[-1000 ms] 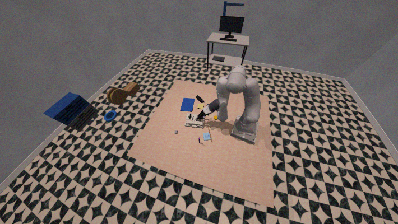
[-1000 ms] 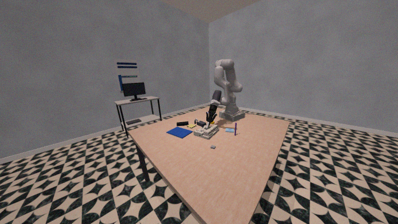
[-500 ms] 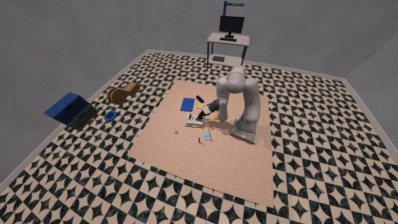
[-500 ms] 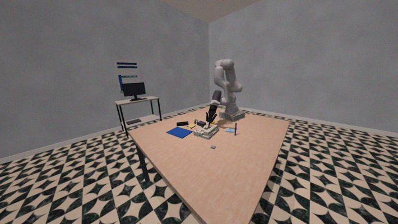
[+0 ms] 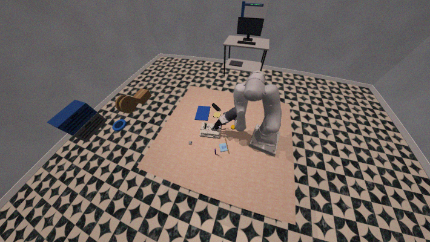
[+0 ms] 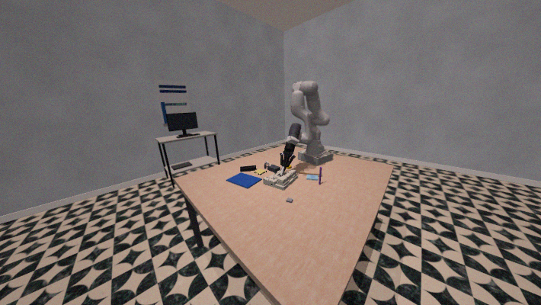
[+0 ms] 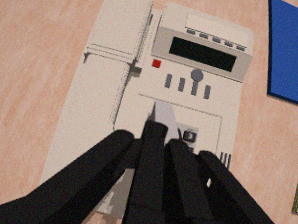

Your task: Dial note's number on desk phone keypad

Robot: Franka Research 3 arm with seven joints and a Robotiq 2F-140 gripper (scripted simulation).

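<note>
The handset lies 6 cm to the left of my hand, 2 cm below it and 1 cm ahead of it. From my hand the other things lie so: pencil (20 cm behind, 11 cm to the left, 5 cm below); then purple pen (24 cm to the left, 13 cm behind); then yellow disc (19 cm behind, 13 cm to the right, 6 cm below).
</note>
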